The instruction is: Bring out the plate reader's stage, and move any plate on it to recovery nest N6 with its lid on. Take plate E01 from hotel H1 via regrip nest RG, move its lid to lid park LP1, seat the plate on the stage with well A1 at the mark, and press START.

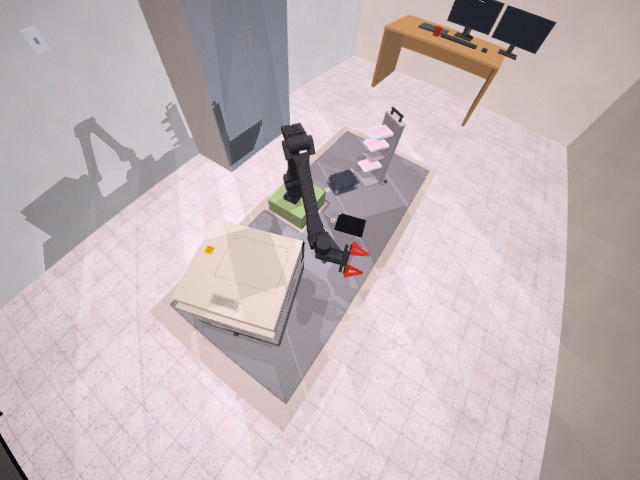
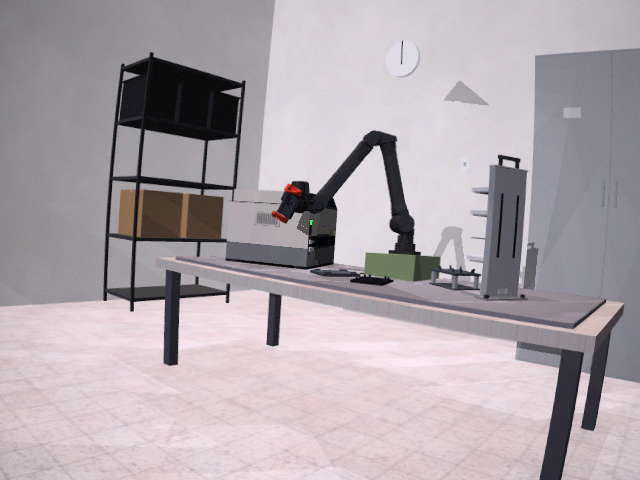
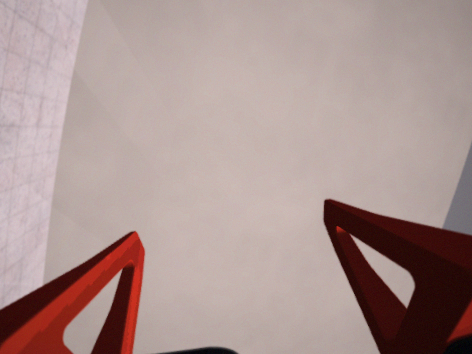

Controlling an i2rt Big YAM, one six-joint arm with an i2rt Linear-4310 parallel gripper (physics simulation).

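Where they show: gripper, between the fingertips: [image 1: 365, 264] [image 2: 279, 202] [image 3: 231, 226]; arm's base, origin of its link: [image 1: 295, 194] [image 2: 404, 254].
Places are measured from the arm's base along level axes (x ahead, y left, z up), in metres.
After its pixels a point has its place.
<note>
The cream plate reader [image 1: 242, 273] @(y -0.577, x 0.161, z 0.233 m) [image 2: 279, 235] @(y -0.449, x 0.302, z 0.042 m) stands at one end of the table; no stage shows sticking out of it. The grey hotel [image 1: 393, 147] @(y 0.464, x 0.362, z 0.197 m) [image 2: 501, 232] @(y 0.507, x 0.339, z 0.125 m) at the other end holds pale pink-topped plates, such as the top plate [image 1: 379, 131] @(y 0.437, x 0.263, z 0.274 m); their labels are unreadable. A raised nest on posts [image 1: 343, 180] @(y 0.284, x 0.171, z -0.031 m) [image 2: 457, 272] @(y 0.321, x 0.211, z -0.031 m) stands beside the hotel. A flat black holder [image 1: 349, 225] @(y 0.037, x 0.346, z -0.082 m) [image 2: 372, 280] @(y 0.064, x 0.380, z -0.081 m) lies nearer the arm. I cannot tell which holders are RG, LP1 or N6. My gripper [image 1: 364, 262] @(y -0.273, x 0.526, z 0.176 m) [image 2: 279, 200] @(y -0.273, x 0.526, z 0.176 m) [image 3: 231, 226] @(y -0.273, x 0.526, z 0.176 m) is open and empty, raised above the table beside the reader.
The arm stands on a green block [image 1: 283, 208] @(y -0.115, x 0.001, z -0.005 m) [image 2: 388, 265] @(y -0.006, x 0.130, z -0.043 m) between reader and hotel. A flat grey holder [image 2: 330, 272] @(y -0.133, x 0.360, z -0.077 m) lies between the reader and the black holder. A black shelf unit [image 2: 139, 170] and a grey cabinet [image 2: 573, 206] stand beyond the table.
</note>
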